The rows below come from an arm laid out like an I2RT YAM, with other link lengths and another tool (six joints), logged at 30 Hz.
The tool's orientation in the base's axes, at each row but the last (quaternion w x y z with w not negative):
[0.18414, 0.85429, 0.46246, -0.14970]
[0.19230, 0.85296, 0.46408, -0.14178]
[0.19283, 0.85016, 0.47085, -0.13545]
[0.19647, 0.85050, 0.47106, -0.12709]
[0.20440, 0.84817, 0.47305, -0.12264]
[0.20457, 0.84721, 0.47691, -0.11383]
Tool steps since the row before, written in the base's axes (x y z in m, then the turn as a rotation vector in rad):
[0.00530, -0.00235, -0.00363, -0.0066, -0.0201, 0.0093]
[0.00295, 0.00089, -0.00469, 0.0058, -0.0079, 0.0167]
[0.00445, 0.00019, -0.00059, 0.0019, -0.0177, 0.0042]
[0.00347, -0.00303, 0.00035, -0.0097, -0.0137, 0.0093]
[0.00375, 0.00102, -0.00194, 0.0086, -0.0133, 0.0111]
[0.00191, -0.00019, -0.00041, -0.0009, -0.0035, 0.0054]
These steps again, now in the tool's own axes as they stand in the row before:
[0.00261, 0.00503, 0.00383, -0.0222, 0.0062, 0.0014]
[0.00419, 0.00113, 0.00356, -0.0098, 0.0121, -0.0115]
[0.00270, 0.00359, 0.00022, -0.0140, 0.0110, 0.0042]
[-0.00060, 0.00448, 0.00096, -0.0191, 0.0003, -0.0018]
[0.00350, 0.00227, 0.00119, -0.0100, 0.0161, -0.0038]
[0.00101, 0.00162, 0.00046, -0.0052, 0.0021, -0.0032]

